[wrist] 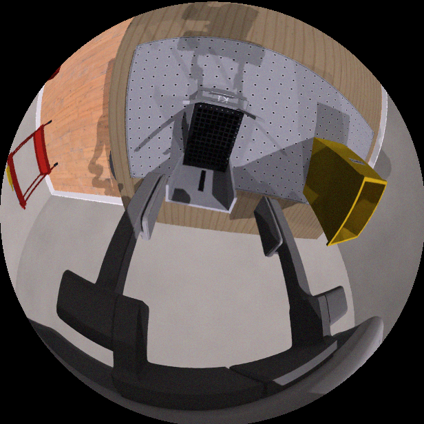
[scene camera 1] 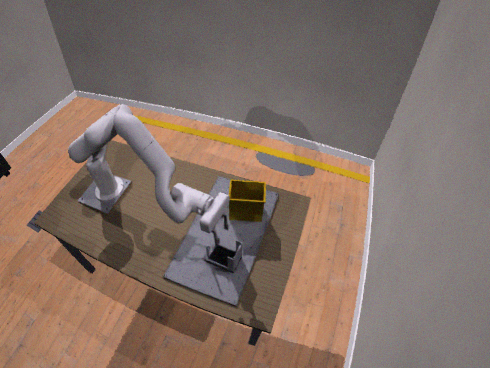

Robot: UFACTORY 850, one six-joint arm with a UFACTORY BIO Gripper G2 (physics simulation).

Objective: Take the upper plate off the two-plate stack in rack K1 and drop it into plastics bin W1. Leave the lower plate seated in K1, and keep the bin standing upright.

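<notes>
My gripper [scene camera 1: 222, 235] [wrist: 210, 217] is shut with nothing between its two fingers, which still stand apart. It hangs above rack K1, close to it. Rack K1 [scene camera 1: 234, 260] [wrist: 189, 180] is a grey holder with raised walls and a tall slotted end panel. A black gridded plate [scene camera 1: 219, 254] [wrist: 212, 137] lies in it; the upper and lower plates of the stack cannot be told apart. The yellow plastics bin W1 [scene camera 1: 246, 210] [wrist: 337, 185] stands upright with its open top facing up. Its inside bottom is hidden in the wrist view.
A grey perforated board [scene camera 1: 192, 275] [wrist: 155, 100] lies on the wooden table [scene camera 1: 290, 240] [wrist: 120, 100] under the rack and the bin. The bin stands on the board beyond the rack. A red frame [wrist: 44, 150] stands away from the table.
</notes>
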